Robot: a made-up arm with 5 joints.
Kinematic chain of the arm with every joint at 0, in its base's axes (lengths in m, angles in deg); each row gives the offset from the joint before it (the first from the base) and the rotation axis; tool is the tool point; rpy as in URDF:
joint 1: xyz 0 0 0.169 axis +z
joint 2: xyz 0 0 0 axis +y
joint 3: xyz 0.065 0 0.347 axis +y
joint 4: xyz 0.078 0 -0.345 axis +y
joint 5: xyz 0.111 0 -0.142 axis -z
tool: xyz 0 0 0 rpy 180 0 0
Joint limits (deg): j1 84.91..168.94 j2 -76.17..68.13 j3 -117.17..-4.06 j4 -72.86..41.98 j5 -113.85..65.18
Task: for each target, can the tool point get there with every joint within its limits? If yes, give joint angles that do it. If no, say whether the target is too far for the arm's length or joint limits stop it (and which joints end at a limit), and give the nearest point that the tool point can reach.
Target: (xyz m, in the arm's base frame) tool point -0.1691 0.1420 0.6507
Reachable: yes | joints 139.97 -57.17 -48.02 29.21 -15.32
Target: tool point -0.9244 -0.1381 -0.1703
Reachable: no: too far | nearest point -0.7563 0.1478 -0.0862 | short by 0.342 m
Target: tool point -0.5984 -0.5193 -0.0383
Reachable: no: joint limits stop it (at a limit: joint 1) | nearest point -0.4786 0.0936 -0.0383 | short by 0.624 m
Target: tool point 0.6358 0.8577 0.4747
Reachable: no: too far | nearest point 0.0711 0.7983 0.4380 | short by 0.569 m
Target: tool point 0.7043 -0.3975 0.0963
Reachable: no: joint limits stop it (at a limit: joint 2, joint 3, joint 4) | nearest point 0.5451 -0.3077 0.5314 | short by 0.472 m
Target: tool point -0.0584 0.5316 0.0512
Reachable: yes | joints 96.27 32.93 -39.29 -32.97 26.39
